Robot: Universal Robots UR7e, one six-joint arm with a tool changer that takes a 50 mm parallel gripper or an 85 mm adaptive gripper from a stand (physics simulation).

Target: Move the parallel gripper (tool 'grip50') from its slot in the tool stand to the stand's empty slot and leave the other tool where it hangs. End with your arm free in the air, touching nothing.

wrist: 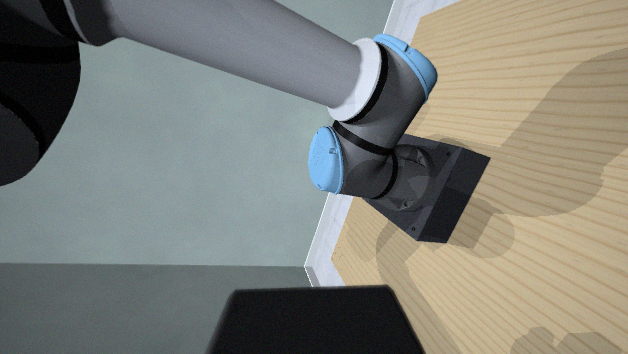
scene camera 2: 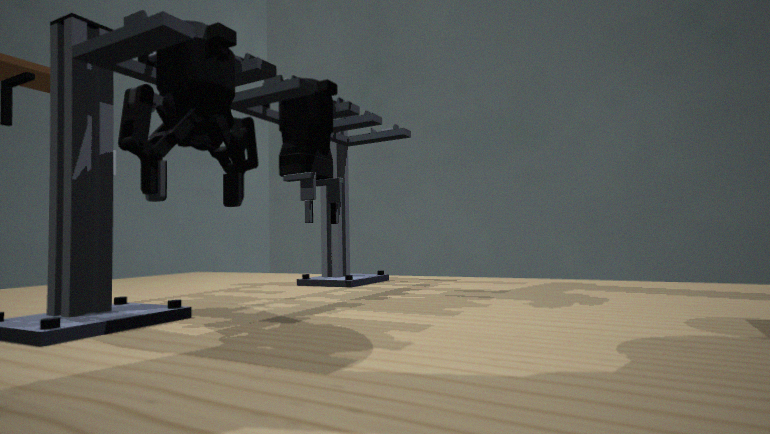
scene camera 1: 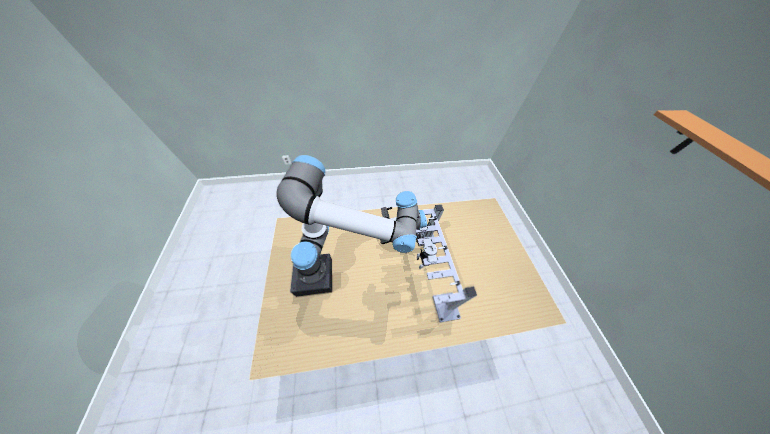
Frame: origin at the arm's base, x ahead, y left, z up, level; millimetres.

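Seen in the pictures: arm's base, origin of its link: (wrist: 404, 178) (scene camera 1: 312, 270).
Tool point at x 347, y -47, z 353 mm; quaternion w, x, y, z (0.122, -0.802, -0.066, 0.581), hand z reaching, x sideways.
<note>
Offsets run from my tool point to a thing's top centre. "spot": to the spot under its first point. Level surfaces: height alone.
The parallel gripper grip50 @(dx +255, dy -77, dz -149 mm) (scene camera 1: 430, 250) (scene camera 2: 305, 129) hangs in the middle slot of the tool stand (scene camera 1: 443, 312) (scene camera 2: 91, 215), its two fingers pointing down and apart. The wider adaptive gripper (scene camera 2: 196, 91) hangs in the slot at the stand's far end in scene camera 1; there my wrist mostly hides it. The third slot, by the front post, is empty; one of its prongs @(spot: dx +245, dy -203, dz -167 mm) (scene camera 1: 437, 274) (scene camera 2: 377, 135) shows. My arm's wrist (scene camera 1: 407, 221) is beside and above the stand's far half. No gripper shows on my arm; its tool end is hidden. My wrist does not show in scene camera 2.
My arm's dark base (scene camera 1: 311, 283) (wrist: 452, 195) stands on the wooden table @(dz -449 mm) (scene camera 1: 350, 345) (scene camera 2: 485, 398) (wrist: 550, 280). A black block (wrist: 317, 322) fills the bottom of the wrist view. An orange shelf (scene camera 1: 711, 142) is on the right wall, away from the stand.
</note>
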